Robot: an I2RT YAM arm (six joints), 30 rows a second.
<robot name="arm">
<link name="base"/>
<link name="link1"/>
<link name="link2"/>
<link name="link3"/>
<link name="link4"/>
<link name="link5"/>
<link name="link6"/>
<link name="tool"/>
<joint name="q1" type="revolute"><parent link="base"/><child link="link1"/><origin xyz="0 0 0.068" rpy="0 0 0"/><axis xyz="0 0 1"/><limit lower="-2.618" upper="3.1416"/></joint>
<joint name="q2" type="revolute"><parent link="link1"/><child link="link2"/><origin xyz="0.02 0.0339 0.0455" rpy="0 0 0"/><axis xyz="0 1 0"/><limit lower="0" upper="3.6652"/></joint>
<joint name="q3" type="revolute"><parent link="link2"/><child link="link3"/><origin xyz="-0.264 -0.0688 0" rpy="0 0 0"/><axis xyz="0 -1 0"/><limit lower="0" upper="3.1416"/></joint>
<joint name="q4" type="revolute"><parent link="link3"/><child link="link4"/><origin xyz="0.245 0.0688 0.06" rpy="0 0 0"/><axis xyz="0 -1 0"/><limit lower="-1.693" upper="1.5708"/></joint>
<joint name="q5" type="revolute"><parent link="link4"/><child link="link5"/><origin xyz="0.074 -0.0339 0.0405" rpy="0 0 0"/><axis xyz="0 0 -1"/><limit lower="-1.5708" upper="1.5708"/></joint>
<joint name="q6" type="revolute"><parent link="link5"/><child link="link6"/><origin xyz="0.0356 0 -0.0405" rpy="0 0 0"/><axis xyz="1 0 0"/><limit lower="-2.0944" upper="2.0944"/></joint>
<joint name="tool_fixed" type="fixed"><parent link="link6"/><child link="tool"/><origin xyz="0 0 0" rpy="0 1.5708 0"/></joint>
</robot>
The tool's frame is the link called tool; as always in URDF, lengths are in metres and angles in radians.
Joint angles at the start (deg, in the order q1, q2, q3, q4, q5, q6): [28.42 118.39 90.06 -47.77 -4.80 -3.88]
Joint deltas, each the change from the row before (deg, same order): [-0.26 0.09 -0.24 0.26 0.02 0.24]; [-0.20 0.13 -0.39 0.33 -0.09 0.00]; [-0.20 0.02 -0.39 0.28 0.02 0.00]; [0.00 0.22 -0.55 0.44 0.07 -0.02]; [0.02 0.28 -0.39 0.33 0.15 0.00]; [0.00 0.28 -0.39 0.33 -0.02 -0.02]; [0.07 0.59 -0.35 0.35 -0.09 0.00]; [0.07 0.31 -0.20 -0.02 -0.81 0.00]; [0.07 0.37 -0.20 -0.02 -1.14 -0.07]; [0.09 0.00 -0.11 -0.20 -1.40 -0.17]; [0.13 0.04 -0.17 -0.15 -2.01 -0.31]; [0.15 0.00 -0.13 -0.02 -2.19 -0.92]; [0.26 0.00 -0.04 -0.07 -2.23 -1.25]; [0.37 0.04 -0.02 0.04 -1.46 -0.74]
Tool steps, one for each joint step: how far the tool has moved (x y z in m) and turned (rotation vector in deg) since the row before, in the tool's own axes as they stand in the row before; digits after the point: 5 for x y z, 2 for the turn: [0.00065 -0.00198 0.00139 0.08 0.05 0.50]; [0.00112 -0.00152 0.00228 -0.05 0.17 0.21]; [0.00115 -0.00152 0.00151 0.06 0.12 0.20]; [0.00158 -0.00025 0.00361 0.05 0.33 0.01]; [0.00119 -0.00016 0.00342 0.12 0.35 0.01]; [0.00120 -0.00019 0.00339 -0.04 0.34 0.01]; [0.00123 0.00020 0.00539 -0.14 0.59 -0.02]; [0.00106 0.00084 0.00290 -0.86 0.48 -0.02]; [0.00110 0.00096 0.00331 -1.19 0.52 -0.08]; [0.00075 0.00152 0.00047 -1.43 0.22 -0.22]; [0.00089 0.00211 0.00101 -2.05 0.23 -0.38]; [0.00042 0.00237 0.00064 -2.22 -0.01 -1.04]; [0.00006 0.00319 0.00051 -2.28 -0.06 -1.47]; [-0.00028 0.00337 0.00098 -1.53 -0.07 -1.09]
